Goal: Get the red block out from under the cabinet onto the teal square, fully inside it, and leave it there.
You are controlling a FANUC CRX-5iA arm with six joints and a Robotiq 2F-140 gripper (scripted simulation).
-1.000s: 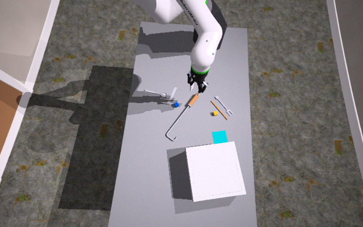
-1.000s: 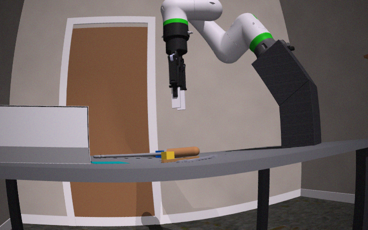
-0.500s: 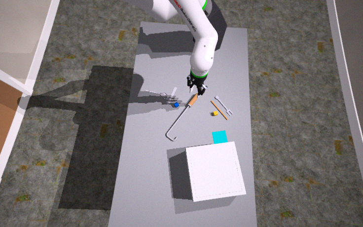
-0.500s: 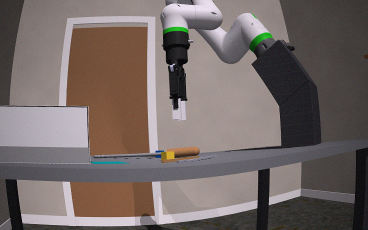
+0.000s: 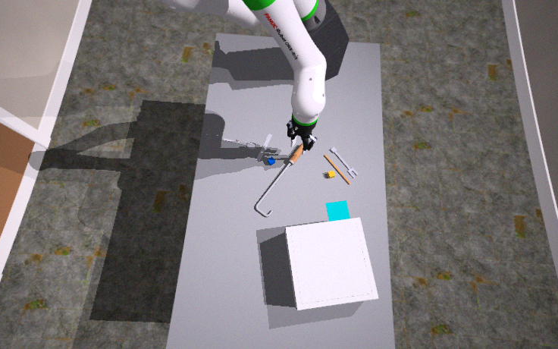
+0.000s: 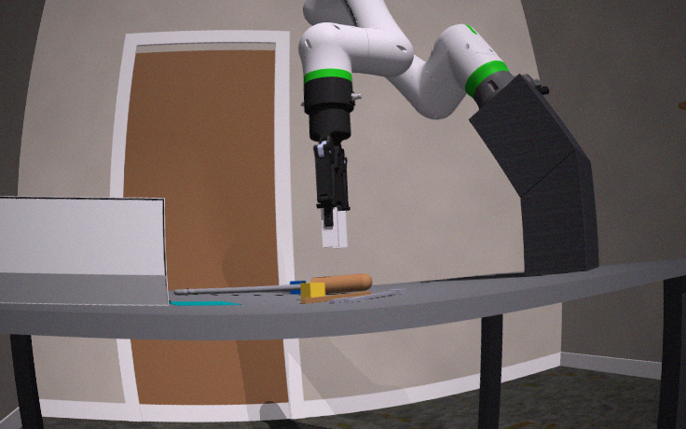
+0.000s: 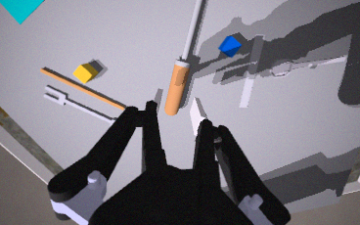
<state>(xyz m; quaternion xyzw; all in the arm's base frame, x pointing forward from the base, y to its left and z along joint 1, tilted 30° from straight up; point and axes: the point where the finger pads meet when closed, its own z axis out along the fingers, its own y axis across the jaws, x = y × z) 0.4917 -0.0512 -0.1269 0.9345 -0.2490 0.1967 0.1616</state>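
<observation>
Now: hand 120 mm to the left of the blue block, 100 mm above it and 40 mm short of it. From my hand the other things lie so: long grey hook tool 130 mm ahead, 100 mm below, 50 mm to the right; then yellow block 160 mm to the left, 100 mm below, 90 mm ahead; then flat grey bar 160 mm to the right, 110 mm below, 30 mm behind.
</observation>
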